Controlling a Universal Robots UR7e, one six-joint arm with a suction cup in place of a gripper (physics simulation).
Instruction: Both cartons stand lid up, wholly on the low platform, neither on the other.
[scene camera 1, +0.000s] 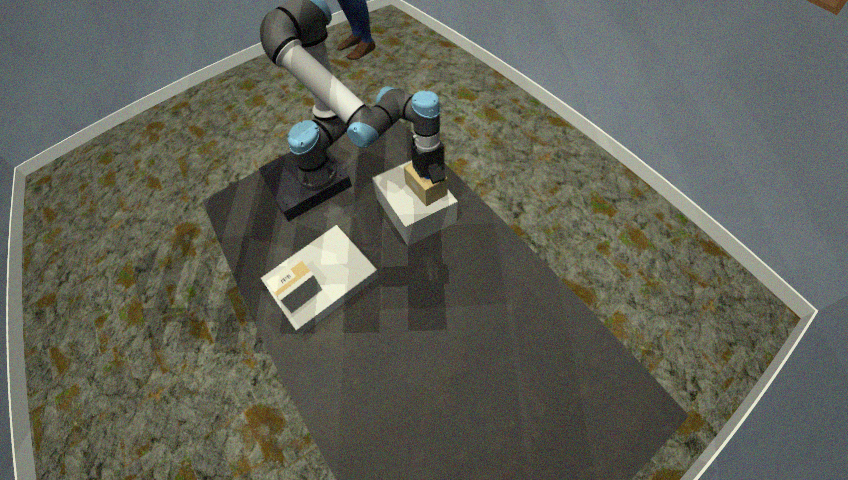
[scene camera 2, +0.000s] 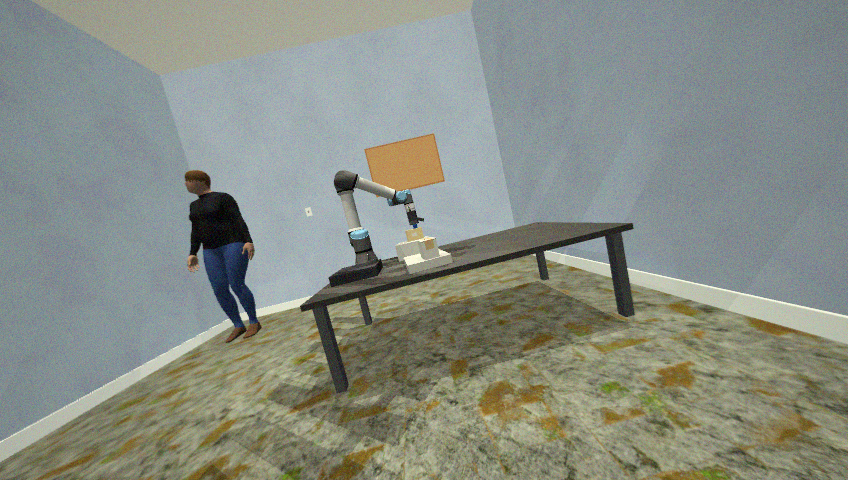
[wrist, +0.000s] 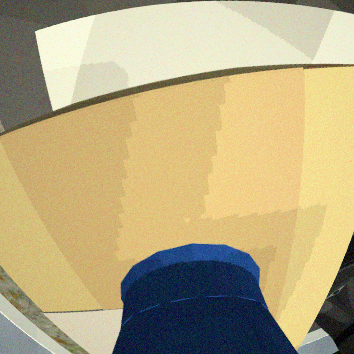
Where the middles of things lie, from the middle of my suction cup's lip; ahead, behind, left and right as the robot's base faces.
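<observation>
I see that my suction cup is 190 mm above the low white platform (scene camera 1: 341, 270). My suction cup is also 450 mm to the left of the platform and 90 mm short of it.
</observation>
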